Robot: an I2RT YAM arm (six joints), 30 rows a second.
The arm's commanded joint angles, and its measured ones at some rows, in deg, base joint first. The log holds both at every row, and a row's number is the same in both.
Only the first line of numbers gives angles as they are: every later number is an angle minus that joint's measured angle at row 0.
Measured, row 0:
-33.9, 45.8, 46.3, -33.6, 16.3, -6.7
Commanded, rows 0 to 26:
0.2, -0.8, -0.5, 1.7, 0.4, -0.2
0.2, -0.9, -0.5, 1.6, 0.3, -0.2
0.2, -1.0, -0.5, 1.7, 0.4, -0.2
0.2, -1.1, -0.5, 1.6, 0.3, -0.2
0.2, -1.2, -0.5, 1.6, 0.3, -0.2
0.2, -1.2, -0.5, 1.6, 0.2, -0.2
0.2, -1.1, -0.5, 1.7, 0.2, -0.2
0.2, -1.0, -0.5, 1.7, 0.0, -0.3
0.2, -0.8, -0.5, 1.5, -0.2, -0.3
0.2, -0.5, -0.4, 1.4, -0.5, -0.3
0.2, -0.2, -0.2, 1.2, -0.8, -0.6
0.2, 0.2, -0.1, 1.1, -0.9, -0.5
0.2, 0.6, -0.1, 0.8, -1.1, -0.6
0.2, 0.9, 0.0, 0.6, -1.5, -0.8
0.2, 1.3, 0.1, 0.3, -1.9, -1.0
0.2, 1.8, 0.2, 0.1, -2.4, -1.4
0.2, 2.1, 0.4, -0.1, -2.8, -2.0
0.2, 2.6, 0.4, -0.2, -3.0, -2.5
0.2, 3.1, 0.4, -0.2, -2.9, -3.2
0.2, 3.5, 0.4, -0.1, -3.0, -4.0
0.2, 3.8, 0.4, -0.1, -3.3, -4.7
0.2, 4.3, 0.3, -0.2, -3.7, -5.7
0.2, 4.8, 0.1, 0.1, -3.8, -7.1
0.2, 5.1, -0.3, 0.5, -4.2, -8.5
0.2, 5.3, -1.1, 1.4, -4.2, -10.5
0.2, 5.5, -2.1, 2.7, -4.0, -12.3
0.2, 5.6, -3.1, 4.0, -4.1, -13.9
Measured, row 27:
0.0, 5.3, -1.0, 1.1, -3.0, -8.1
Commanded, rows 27 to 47:
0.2, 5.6, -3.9, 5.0, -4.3, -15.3
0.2, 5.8, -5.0, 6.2, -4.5, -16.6
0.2, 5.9, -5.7, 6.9, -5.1, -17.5
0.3, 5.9, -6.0, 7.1, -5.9, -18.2
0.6, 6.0, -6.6, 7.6, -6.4, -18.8
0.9, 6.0, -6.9, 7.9, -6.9, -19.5
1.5, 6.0, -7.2, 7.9, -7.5, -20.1
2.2, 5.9, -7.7, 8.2, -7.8, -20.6
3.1, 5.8, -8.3, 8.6, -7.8, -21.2
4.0, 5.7, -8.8, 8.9, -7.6, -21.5
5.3, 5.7, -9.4, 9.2, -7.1, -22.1
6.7, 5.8, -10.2, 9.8, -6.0, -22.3
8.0, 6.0, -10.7, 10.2, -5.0, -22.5
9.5, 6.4, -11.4, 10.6, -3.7, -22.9
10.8, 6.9, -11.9, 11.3, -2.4, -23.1
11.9, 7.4, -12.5, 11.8, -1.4, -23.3
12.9, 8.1, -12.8, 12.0, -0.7, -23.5
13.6, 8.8, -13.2, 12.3, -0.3, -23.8
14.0, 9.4, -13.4, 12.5, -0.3, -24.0
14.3, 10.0, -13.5, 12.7, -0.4, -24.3
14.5, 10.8, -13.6, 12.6, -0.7, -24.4
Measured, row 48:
13.8, 9.6, -13.0, 10.1, -2.2, -22.8
